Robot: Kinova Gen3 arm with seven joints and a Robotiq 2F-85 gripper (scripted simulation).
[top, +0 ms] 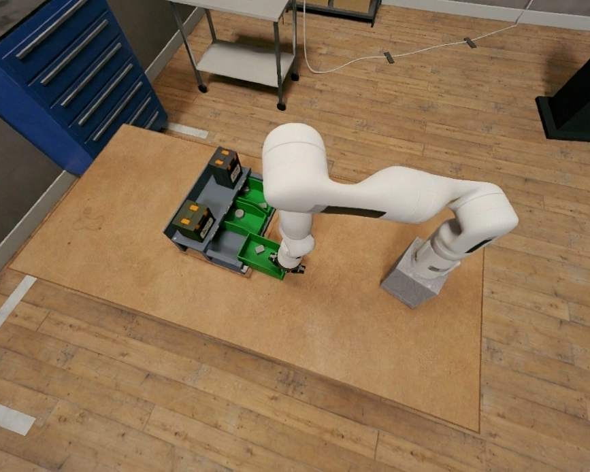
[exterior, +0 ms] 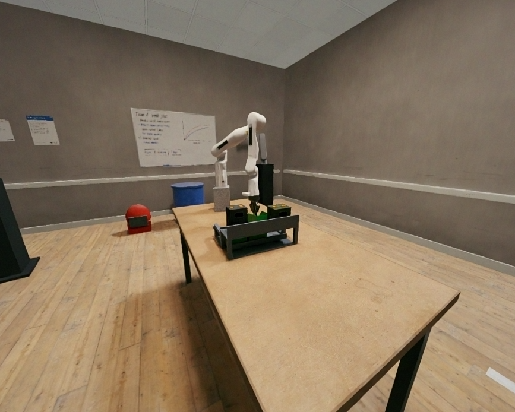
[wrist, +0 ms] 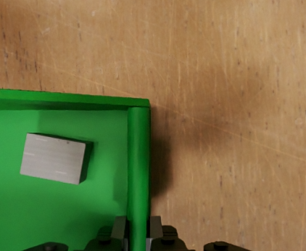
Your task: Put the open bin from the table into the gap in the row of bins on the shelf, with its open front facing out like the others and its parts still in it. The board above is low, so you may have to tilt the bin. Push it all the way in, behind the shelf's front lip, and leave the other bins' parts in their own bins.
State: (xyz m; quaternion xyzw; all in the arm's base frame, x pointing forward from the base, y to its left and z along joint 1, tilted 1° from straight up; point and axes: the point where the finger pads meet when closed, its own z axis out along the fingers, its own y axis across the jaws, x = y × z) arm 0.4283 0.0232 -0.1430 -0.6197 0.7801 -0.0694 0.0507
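The grey part is 11 cm ahead of my hand, 6 cm to the right of it and 2 cm below it. Also, from my hand: grey shelf: 23 cm ahead, 18 cm to the right, 2 cm above.
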